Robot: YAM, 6 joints.
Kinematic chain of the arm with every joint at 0, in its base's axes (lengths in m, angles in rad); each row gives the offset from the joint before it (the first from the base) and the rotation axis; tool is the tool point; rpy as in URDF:
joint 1: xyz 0 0 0.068 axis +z
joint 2: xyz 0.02 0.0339 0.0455 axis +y
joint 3: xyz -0.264 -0.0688 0 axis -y
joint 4: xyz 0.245 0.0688 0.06 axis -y
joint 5: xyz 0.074 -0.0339 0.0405 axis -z
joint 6: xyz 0.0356 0 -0.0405 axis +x
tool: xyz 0 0 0 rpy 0 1.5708 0
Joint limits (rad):
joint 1: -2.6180..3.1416
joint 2: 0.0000..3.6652
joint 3: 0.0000..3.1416
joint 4: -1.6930..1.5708
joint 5: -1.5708..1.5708
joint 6: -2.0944..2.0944
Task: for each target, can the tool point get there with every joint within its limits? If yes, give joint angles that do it. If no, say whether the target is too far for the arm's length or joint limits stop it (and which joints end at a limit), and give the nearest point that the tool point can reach.
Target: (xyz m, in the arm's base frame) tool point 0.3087 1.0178 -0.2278
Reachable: no: too far | nearest point 0.1785 0.5884 -0.0810 | short by 0.472 m
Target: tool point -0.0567 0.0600 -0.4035
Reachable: no: joint limits stop it (at a limit: joint 2) | nearest point -0.0723 0.0765 -0.3507 | short by 0.057 m
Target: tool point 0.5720 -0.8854 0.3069
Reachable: no: too far | nearest point 0.3447 -0.5335 0.2286 | short by 0.426 m
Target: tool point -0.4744 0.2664 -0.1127
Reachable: yes | joints 2.6834 3.2277 2.5089 -0.4572 0.9538 1.7331
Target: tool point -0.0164 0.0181 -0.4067
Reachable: no: joint limits stop it (at a limit: joint 2) | nearest point -0.0454 0.0501 -0.3318 | short by 0.086 m
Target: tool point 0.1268 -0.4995 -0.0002
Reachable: yes | joints -1.3167 2.7955 2.1711 -0.8257 0.0788 0.8199
